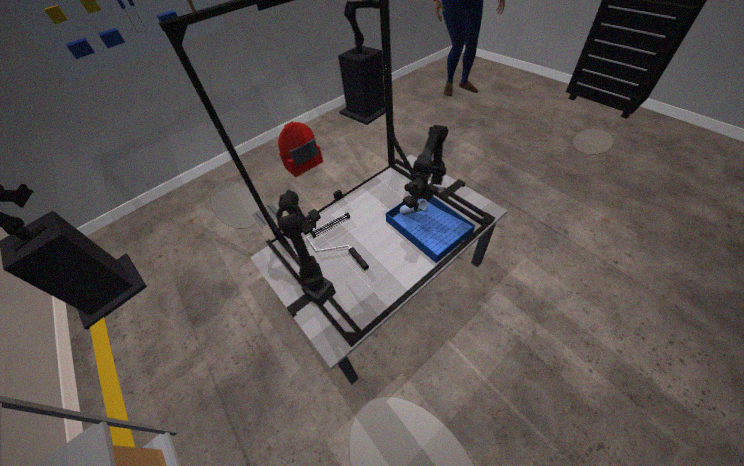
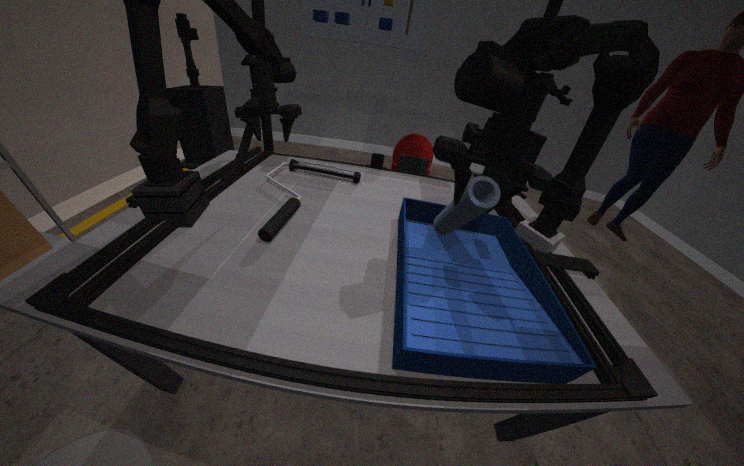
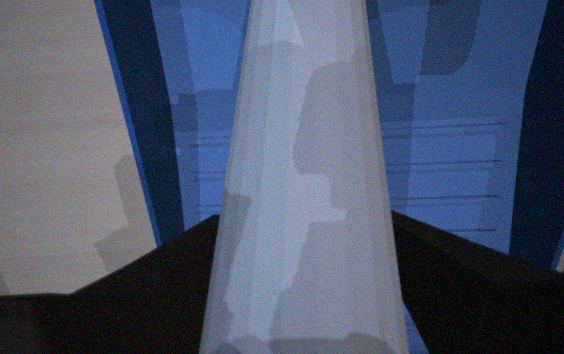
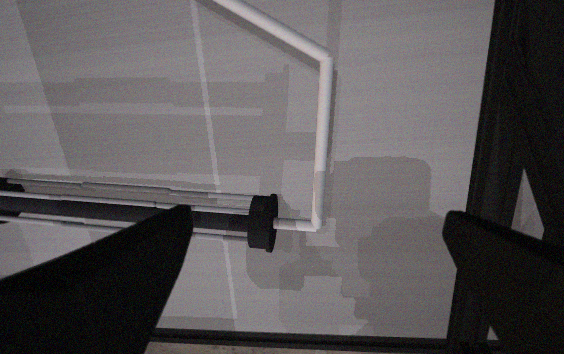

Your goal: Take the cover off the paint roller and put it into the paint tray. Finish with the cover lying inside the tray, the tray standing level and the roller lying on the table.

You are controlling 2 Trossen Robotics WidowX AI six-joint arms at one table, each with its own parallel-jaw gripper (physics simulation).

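Pixels of known places: left gripper, fingertip midpoint: (image 1: 419,208) (image 2: 470,208) (image 3: 300,223); right gripper, fingertip midpoint: (image 1: 307,233) (image 2: 272,141) (image 4: 317,219); left arm's base, link origin: (image 1: 436,180) (image 2: 543,229); right arm's base, link origin: (image 1: 316,285) (image 2: 166,179).
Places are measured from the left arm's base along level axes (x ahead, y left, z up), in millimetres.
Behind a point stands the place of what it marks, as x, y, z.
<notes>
The pale hollow cover (image 1: 406,209) @[293, -127, 34] (image 2: 462,208) @[347, -56, 93] (image 3: 310,150) @[302, -80, 111] is tilted above the back part of the blue tray (image 1: 411,240) @[438, -74, -38] (image 2: 483,371) @[444, 139, -27] (image 3: 150,125) @[392, -129, -11], one open end higher. I cannot tell whether its low end touches the tray. My left gripper (image 1: 414,205) @[325, -54, 90] (image 2: 478,192) (image 3: 300,223) @[325, -54, 90] is shut on the cover. The tray stands level on the table. The roller lies bare on the table, with its black handle (image 1: 359,257) @[603, -306, -23] (image 2: 278,219) @[609, -289, -25], its wire arm (image 4: 324,115) and its cage (image 1: 331,224) @[424, -519, -22] (image 2: 323,170) @[420, -526, -30] (image 4: 262,223) @[507, -596, -18]. My right gripper (image 1: 311,221) @[564, -582, 58] (image 2: 272,133) @[564, -582, 58] (image 4: 317,219) @[564, -582, 58] is open and empty above the roller.
A black frame (image 1: 403,290) @[739, -49, -34] (image 2: 274,362) @[680, -1, -36] runs around the edge of the table. A small dark block (image 1: 337,194) @[206, -556, -6] (image 2: 377,160) @[200, -549, -20] is on the back rail. A red welding mask (image 1: 298,143) (image 2: 412,149) shows behind the table.
</notes>
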